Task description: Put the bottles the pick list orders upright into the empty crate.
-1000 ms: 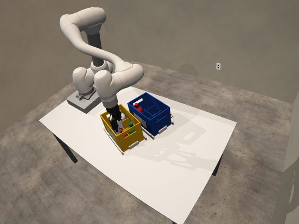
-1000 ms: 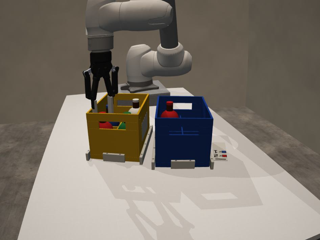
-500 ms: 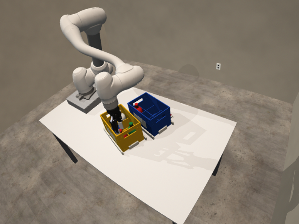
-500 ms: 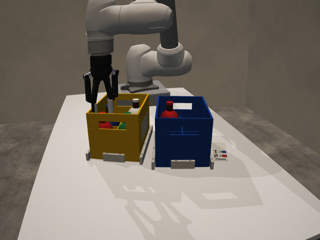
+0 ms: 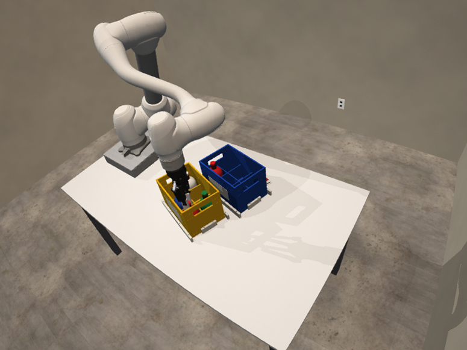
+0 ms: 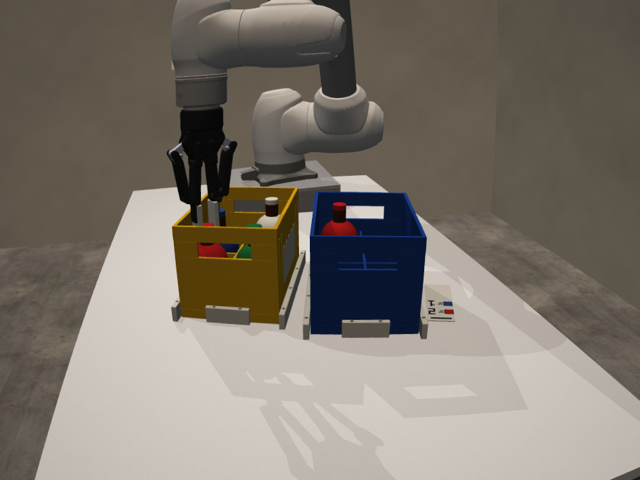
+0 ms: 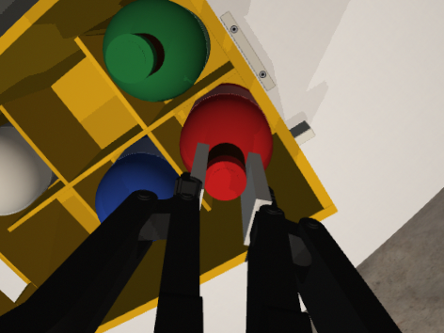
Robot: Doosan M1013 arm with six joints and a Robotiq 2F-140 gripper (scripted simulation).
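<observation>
Right now the green bottle is 4 cm ahead of my hand, 8 cm to the left of it and 8 cm below it. From my hand the other things lie so: blue bottle (8 cm behind, 4 cm to the left, 8 cm below); white-label bottle (11 cm behind, 16 cm to the left, 8 cm below); yellow crate (5 cm behind, 8 cm to the left, 9 cm below).
</observation>
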